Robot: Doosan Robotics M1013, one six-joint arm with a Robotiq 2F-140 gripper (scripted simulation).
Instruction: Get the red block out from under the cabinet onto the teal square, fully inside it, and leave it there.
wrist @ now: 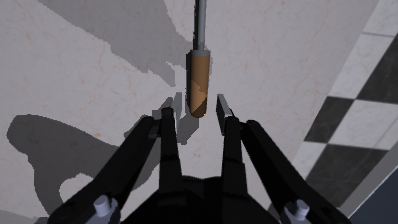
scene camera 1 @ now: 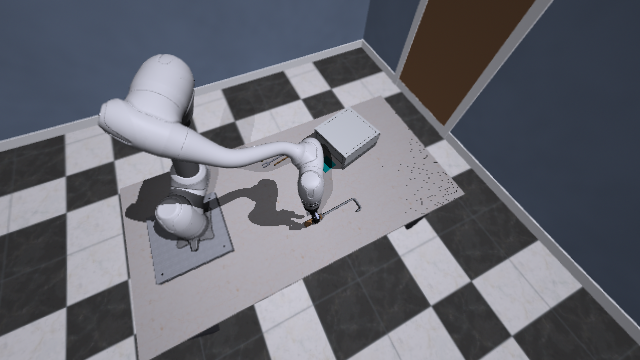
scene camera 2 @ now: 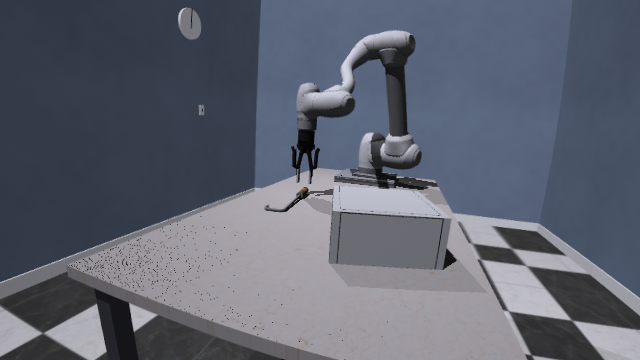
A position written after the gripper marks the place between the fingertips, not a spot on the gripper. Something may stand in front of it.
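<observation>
The gripper appears in scene camera 2 (scene camera 2: pixel 303 183), and the wrist view has the gripper in frame too (wrist: pixel 199 101).
</observation>
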